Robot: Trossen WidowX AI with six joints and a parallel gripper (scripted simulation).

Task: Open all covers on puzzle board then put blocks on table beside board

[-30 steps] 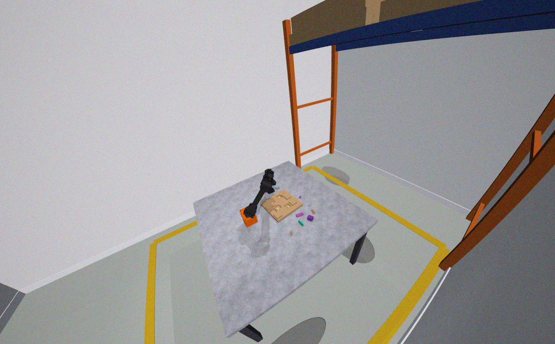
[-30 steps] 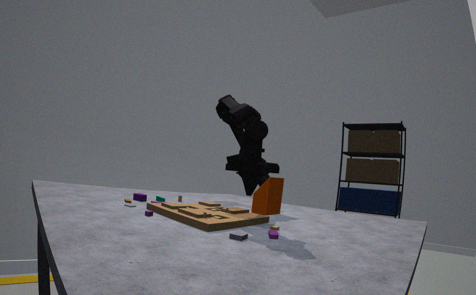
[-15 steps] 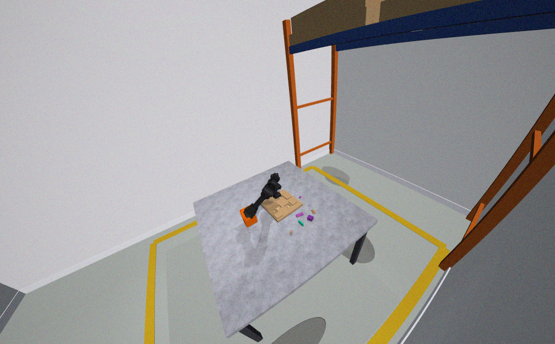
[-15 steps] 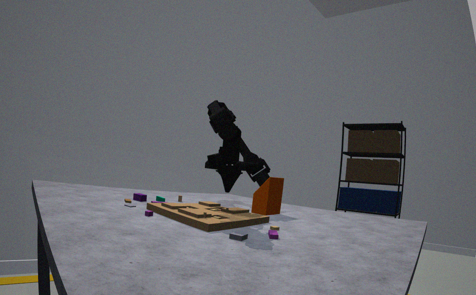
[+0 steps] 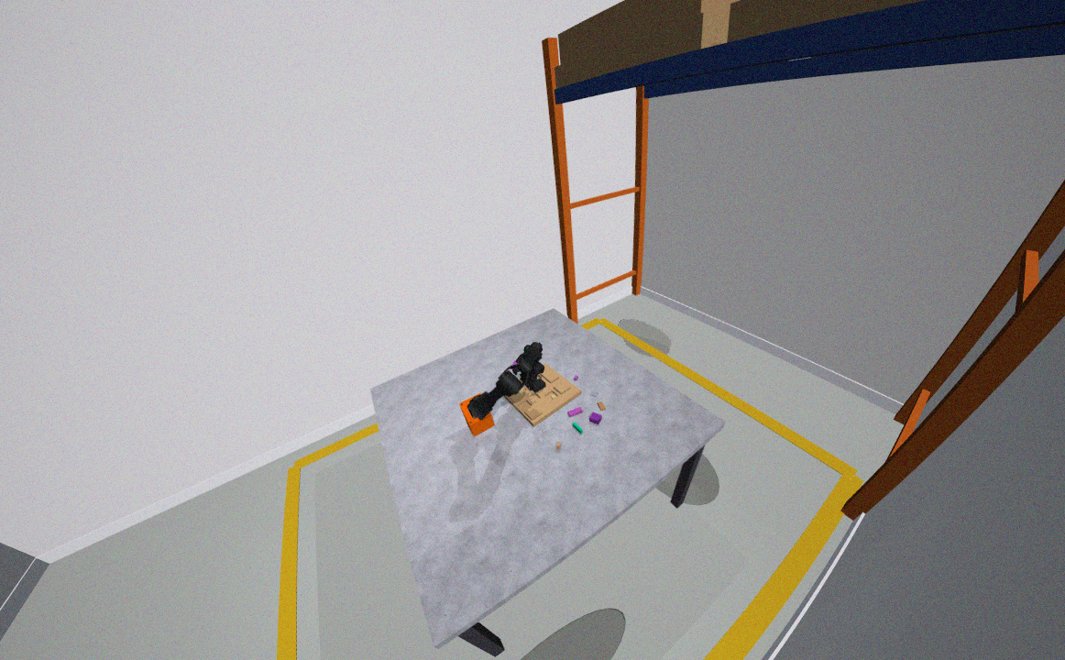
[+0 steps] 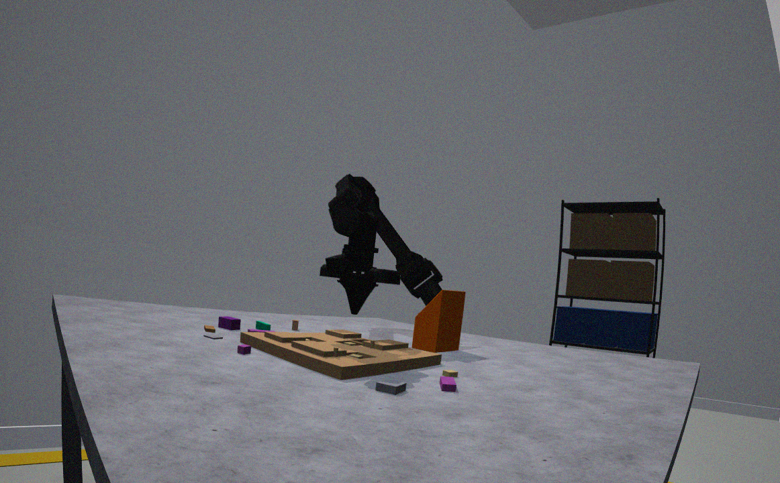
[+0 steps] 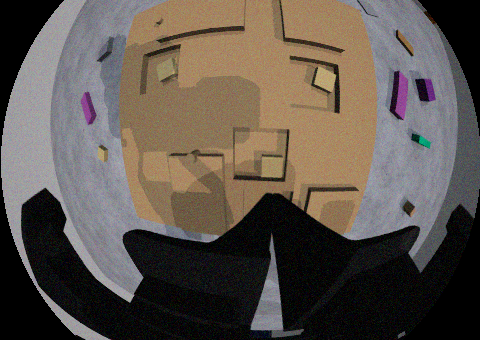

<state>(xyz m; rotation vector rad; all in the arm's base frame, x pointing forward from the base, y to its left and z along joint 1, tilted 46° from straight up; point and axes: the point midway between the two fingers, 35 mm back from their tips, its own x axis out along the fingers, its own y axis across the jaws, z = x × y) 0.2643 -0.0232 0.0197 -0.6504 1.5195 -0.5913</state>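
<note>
Now: the tan puzzle board 60 mm ahead of my gripper tip, 10 mm to the left of it and 60 mm below it.
</note>
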